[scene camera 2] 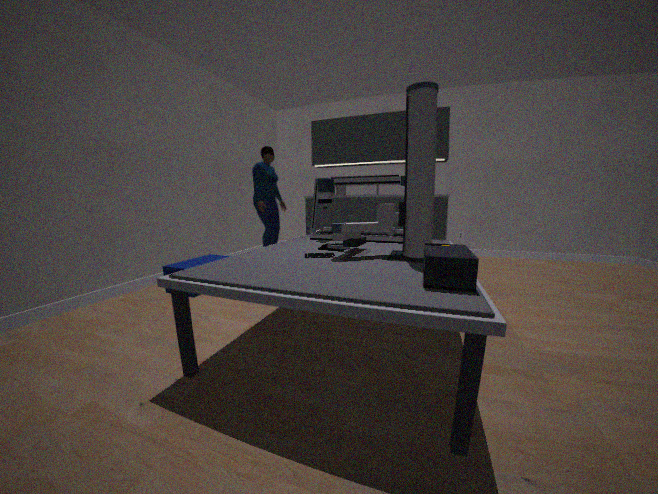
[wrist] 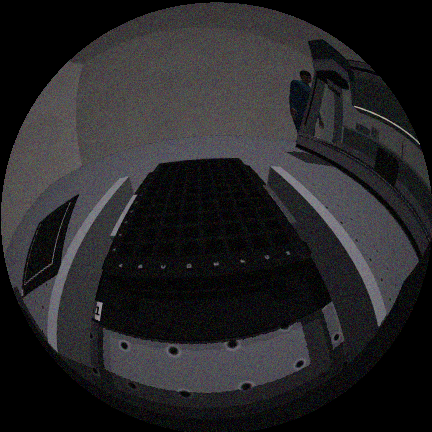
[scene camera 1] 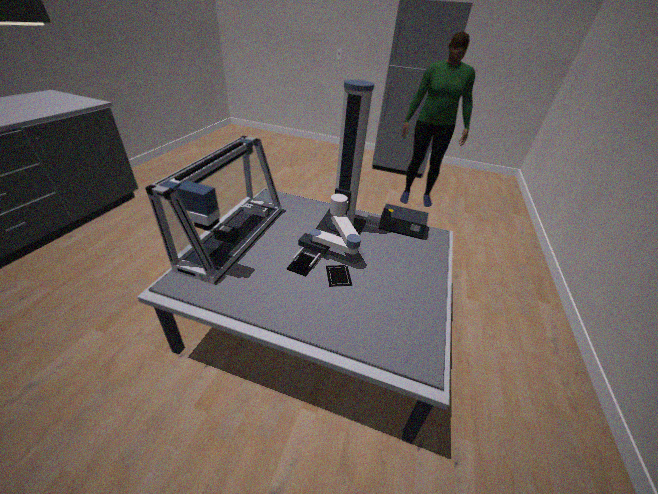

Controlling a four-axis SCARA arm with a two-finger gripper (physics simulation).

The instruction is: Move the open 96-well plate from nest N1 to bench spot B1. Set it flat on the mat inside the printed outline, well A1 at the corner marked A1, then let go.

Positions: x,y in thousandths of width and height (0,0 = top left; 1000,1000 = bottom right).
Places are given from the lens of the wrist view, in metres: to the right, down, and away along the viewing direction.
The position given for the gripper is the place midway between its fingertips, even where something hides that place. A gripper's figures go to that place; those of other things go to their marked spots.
gripper (wrist: 459,416): -0.01, -0.03, 0.10
black well plate (wrist: 480,527): 0.00, 0.00, 0.07
grey nest frame (wrist: 485,737): 0.00, 0.04, 0.04
dark rectangle (wrist: 96,584): -0.20, 0.04, 0.06
The marked spots on the grey nest frame and the dark rectangle are 0.20 m apart.
